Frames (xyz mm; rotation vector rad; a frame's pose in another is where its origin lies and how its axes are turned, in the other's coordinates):
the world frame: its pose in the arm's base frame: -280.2 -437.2 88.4 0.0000 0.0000 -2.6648
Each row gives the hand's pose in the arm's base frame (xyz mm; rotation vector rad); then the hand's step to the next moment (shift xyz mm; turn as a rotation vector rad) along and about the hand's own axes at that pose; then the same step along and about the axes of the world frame.
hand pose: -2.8 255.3 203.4 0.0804 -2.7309 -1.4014
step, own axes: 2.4 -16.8 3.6 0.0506 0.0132 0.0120
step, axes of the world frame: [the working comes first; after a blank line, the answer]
step, axes of the arm's base frame: -2.5 -7.1 -15.7 -0.0516 0.0134 0.0057

5.4 5.1 -15.7 0.0397 -0.0356 0.0057
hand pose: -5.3 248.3 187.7 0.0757 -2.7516 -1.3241
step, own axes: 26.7 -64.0 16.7 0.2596 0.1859 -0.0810
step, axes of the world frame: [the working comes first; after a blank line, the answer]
step, axes of the arm's base frame: -27.8 -29.1 -58.9 -0.2515 0.0316 0.2104

38.1 13.1 -58.9 0.2089 -0.1435 0.2104
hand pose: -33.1 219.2 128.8 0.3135 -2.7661 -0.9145
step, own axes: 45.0 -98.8 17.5 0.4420 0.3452 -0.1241
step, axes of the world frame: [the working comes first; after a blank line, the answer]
step, axes of the arm's base frame: -34.3 -79.7 -67.6 -0.4357 0.0841 0.3647

67.1 55.0 -67.6 0.3485 -0.2747 0.3647
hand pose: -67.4 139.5 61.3 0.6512 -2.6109 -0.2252
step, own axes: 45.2 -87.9 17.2 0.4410 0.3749 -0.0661
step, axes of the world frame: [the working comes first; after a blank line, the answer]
step, axes of the arm's base frame: -7.7 -97.8 -20.9 -0.4732 0.1136 0.3203

51.8 83.4 -20.9 0.3683 -0.3181 0.3203
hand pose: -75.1 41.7 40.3 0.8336 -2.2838 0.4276
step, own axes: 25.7 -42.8 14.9 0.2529 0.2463 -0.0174
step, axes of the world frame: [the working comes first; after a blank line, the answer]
step, axes of the arm's base frame: 6.5 -50.7 9.9 -0.3018 0.0782 0.1664

17.5 48.1 9.9 0.2323 -0.2080 0.1664
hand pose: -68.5 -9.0 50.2 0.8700 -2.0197 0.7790
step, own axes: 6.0 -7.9 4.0 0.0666 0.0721 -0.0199
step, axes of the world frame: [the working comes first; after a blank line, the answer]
step, axes of the arm's base frame: 1.8 -9.4 4.7 -0.0788 0.0364 0.0499

2.7 9.2 4.7 0.0533 -0.0685 0.0499
